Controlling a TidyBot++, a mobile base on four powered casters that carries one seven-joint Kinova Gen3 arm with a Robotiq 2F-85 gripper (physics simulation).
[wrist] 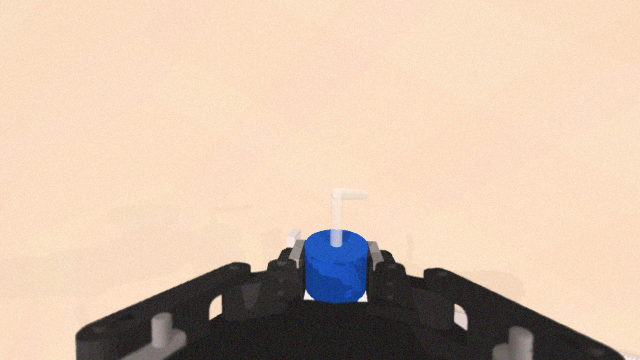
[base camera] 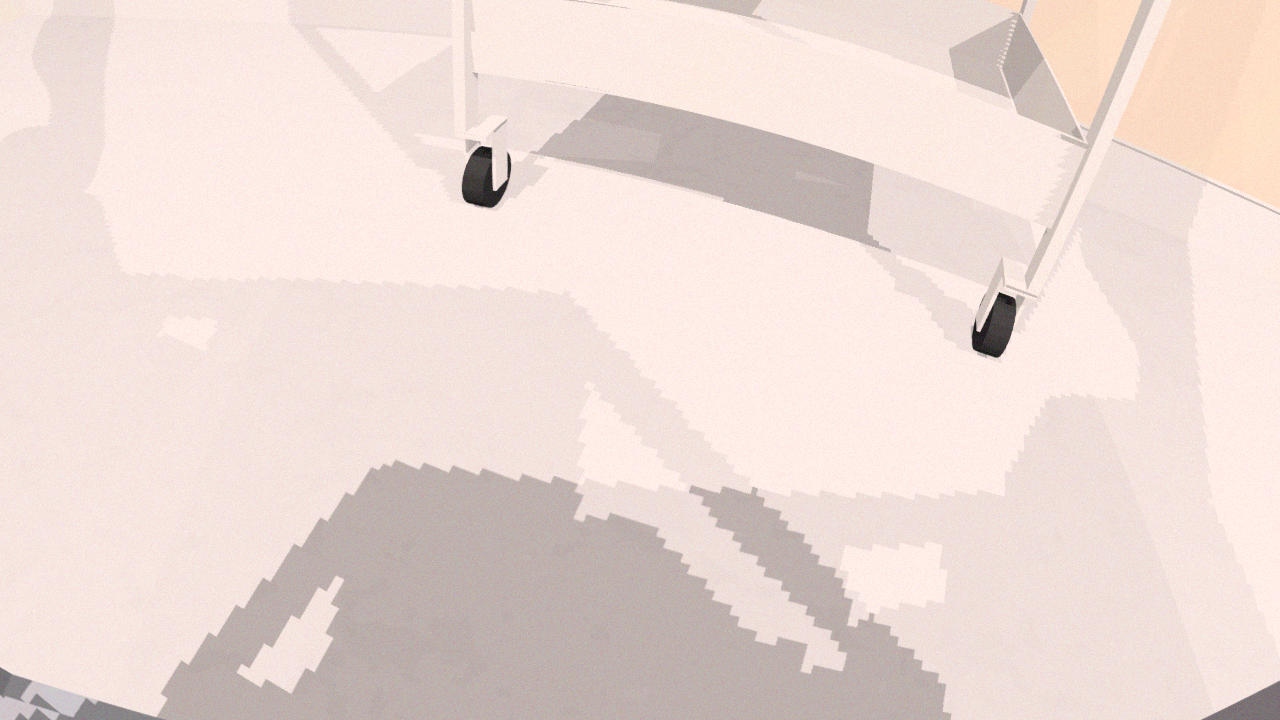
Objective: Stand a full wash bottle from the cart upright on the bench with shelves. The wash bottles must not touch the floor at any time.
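Places are measured from the arm's base along level axes (x ahead, y left, z up), in centimetres.
Pixels of known places: gripper, fingertip midpoint: [wrist: 335, 256].
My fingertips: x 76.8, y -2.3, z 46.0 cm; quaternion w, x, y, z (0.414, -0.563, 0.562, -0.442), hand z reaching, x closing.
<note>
Behind a point stands the place of what it marks.
A wash bottle [wrist: 336, 275] {y -2.2, x 73.5, z 47.3 cm} with a blue cap and a pale bent spout stands upright between the fingertips in the wrist view. My gripper [wrist: 335, 256] {y -2.3, x 76.8, z 46.0 cm} is shut on it, one finger on each side of the cap. The bottle's body below the cap is mostly hidden by the gripper, so how full it is does not show. The white cart [base camera: 760, 134] {y -9.0, x 54.6, z -26.7 cm} stands at the top of the base camera view, with its lower part in sight. The bench with shelves does not show in either view.
Two black caster wheels of the cart, a left one [base camera: 486, 177] {y 10.4, x 60.4, z -35.9 cm} and a right one [base camera: 994, 325] {y -28.2, x 47.8, z -35.8 cm}, rest on the pale floor [base camera: 313, 376] {y 19.6, x 41.7, z -39.7 cm}. A peach wall fills the wrist view's background. A small white post end [wrist: 294, 237] {y 2.0, x 91.8, z 38.2 cm} shows just left of the cap.
</note>
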